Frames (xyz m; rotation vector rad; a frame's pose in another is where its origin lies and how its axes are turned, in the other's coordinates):
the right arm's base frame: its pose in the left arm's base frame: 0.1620 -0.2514 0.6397 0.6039 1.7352 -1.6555
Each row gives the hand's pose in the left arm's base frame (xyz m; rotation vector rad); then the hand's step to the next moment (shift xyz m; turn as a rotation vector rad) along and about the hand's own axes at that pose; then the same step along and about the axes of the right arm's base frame.
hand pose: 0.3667 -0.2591 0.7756 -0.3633 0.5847 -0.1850
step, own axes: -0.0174 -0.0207 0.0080 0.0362 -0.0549 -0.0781
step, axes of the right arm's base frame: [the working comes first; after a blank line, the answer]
step, axes of the left arm's base frame: -0.0111 -0.0121 0.0229 -0.0185 -0.0823 -0.0575

-0.0078 -0.0249 0.0107 0.0633 0.0184 0.0780
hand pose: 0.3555 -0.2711 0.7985 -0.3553 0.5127 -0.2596
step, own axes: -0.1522 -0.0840 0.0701 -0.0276 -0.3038 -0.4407
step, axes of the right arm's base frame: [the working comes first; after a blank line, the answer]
step, axes of the left arm's base frame: -0.1045 -0.0077 0.1555 -0.2983 -0.3831 -0.2269

-0.0413 -0.1828 -0.0050 0.4090 -0.0950 0.3331
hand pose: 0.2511 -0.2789 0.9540 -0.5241 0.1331 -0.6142
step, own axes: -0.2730 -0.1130 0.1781 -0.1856 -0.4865 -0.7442
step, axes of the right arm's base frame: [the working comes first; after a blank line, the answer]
step, axes of the left arm's base frame: -0.2320 0.1568 0.2016 -0.6031 -0.5479 -0.4013

-0.0062 -0.2909 -0.1853 0.7604 -0.2104 0.4499
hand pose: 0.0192 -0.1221 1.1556 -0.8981 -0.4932 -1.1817
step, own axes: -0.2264 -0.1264 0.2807 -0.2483 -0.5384 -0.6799
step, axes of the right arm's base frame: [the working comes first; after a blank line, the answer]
step, axes of the left arm's base frame: -0.1615 0.3446 0.0348 -0.6652 -0.4652 -0.3936

0.0467 -0.1079 -0.3636 0.7880 -0.2526 0.3592
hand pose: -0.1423 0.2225 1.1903 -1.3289 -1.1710 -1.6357
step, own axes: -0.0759 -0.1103 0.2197 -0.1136 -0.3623 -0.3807
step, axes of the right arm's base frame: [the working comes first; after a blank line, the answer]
step, axes of the left arm's base frame: -0.0130 0.2428 -0.0841 -0.4339 -0.2398 -0.2082

0.0435 0.0712 -0.2434 0.4717 -0.1922 0.1721
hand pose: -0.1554 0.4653 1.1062 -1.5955 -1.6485 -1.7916
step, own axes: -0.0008 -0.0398 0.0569 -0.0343 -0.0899 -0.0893
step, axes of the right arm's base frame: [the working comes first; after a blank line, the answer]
step, axes of the left arm's base frame: 0.0008 0.0595 -0.0359 -0.1026 -0.0582 -0.0577

0.0190 0.0308 -0.0592 0.1178 -0.0398 0.0420
